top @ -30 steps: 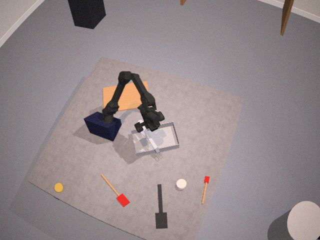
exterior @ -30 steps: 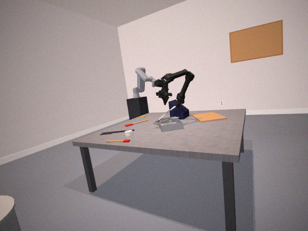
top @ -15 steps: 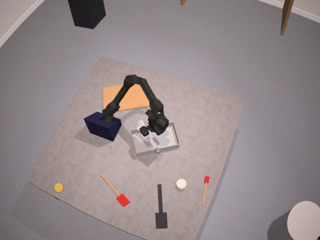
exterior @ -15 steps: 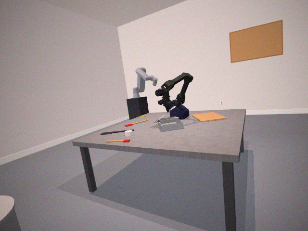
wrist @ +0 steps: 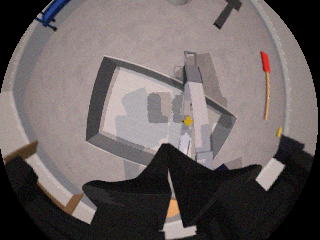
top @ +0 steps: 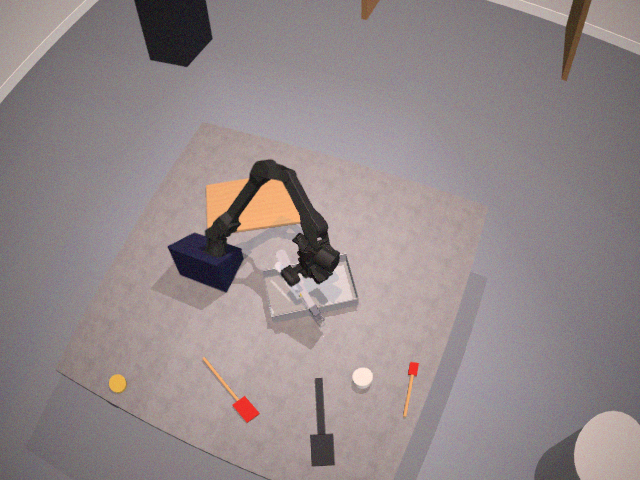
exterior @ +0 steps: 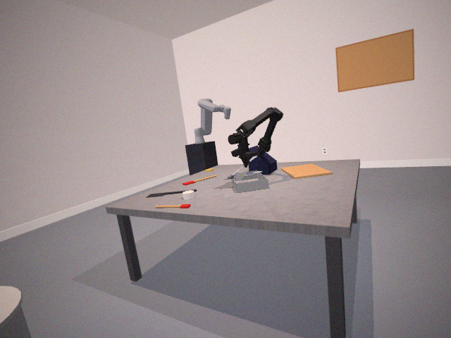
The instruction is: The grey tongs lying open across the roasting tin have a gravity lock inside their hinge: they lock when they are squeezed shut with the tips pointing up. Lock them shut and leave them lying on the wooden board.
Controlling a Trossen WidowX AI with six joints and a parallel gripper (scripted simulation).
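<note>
Now: gripper tip 1 cm past the grey roasting tin and 9 cm above it. Also, from my gripper tip: wooden board: 37 cm behind, 26 cm to the left, 11 cm below; white disc: 29 cm ahead, 24 cm to the right, 10 cm below; red spatula: 8 cm behind, 47 cm to the right, 11 cm below.
</note>
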